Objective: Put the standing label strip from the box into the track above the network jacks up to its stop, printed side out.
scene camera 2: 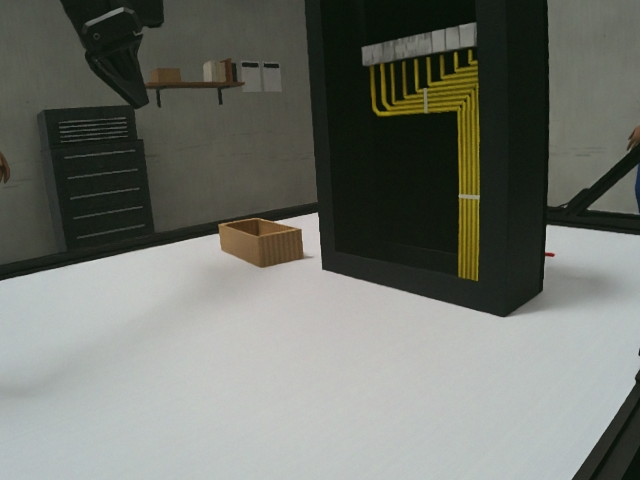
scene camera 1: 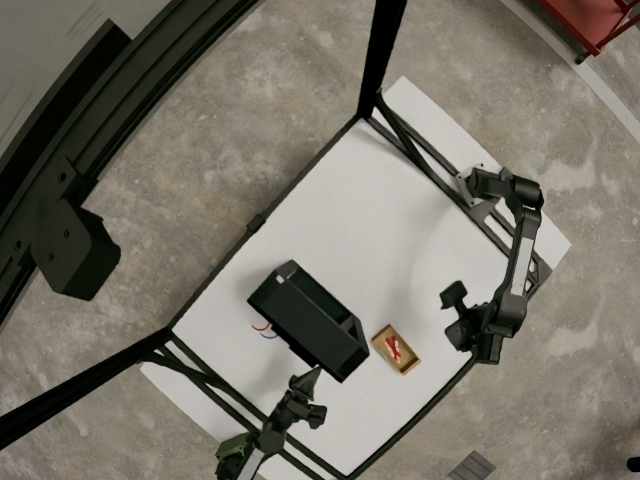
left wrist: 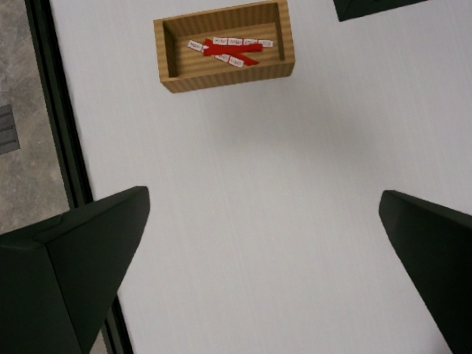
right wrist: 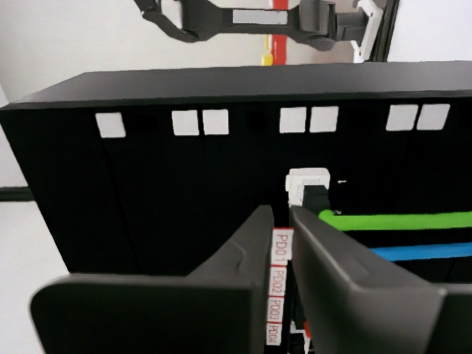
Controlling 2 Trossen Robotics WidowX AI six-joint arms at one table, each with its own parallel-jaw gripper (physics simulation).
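Places are measured from the left arm's base along level axes (x ahead, y right, z down), in centimetres.
Pixels of known places: left gripper, fingertip midpoint: (scene camera 2: 142, 106) (scene camera 1: 450, 323) (left wrist: 264, 199); right gripper, fingertip midpoint: (scene camera 1: 319, 367) (right wrist: 279, 216); left arm's base at its link origin: (scene camera 1: 477, 184) (right wrist: 360, 26); right arm's base at its link origin: (scene camera 1: 236, 462).
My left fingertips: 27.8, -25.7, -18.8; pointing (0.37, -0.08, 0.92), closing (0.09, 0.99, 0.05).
Ahead of a thing's pixels: the offset from my left fingertips to its middle, as dx, dy, dz. "spot": to the spot under its first point.
My right gripper (scene camera 1: 316, 369) (right wrist: 279, 216) is shut on a label strip {+33.7, +9.5, -5.8} (right wrist: 277, 286), at the near long side of the dark housing {+27.6, +18.1, +2.3} (scene camera 1: 310, 315) (scene camera 2: 522, 206) (right wrist: 300, 80). The strip's printing, PD01 to PD04, shows in the right wrist view; its red-edged end is between the fingertips. A white network jack {spot: +29.7, +8.0, -4.7} (right wrist: 296, 192) with a dark plug is just beyond the fingertips. I cannot make out the track or whether the strip touches it. My left gripper (scene camera 1: 457, 335) (scene camera 2: 138, 103) (left wrist: 264, 199) is open and empty, above the table, off to one side of the wooden box {+14.4, -5.3, +20.2} (scene camera 2: 279, 248) (left wrist: 227, 77).
Loose label strips {+15.1, -4.6, +21.7} (scene camera 1: 393, 348) (left wrist: 232, 49), some red side up, lie crossed in the box. A green cable {spot: +32.0, +6.8, -1.2} (right wrist: 405, 221) and a blue cable {spot: +32.4, +8.5, +0.2} (right wrist: 425, 251) run right from the jack area. White squares {spot: +28.1, +5.2, -5.0} (right wrist: 292, 120) line the housing's upper edge. Yellow cables {spot: +31.9, +21.3, +13.7} (scene camera 2: 467, 206) run down inside its open back.
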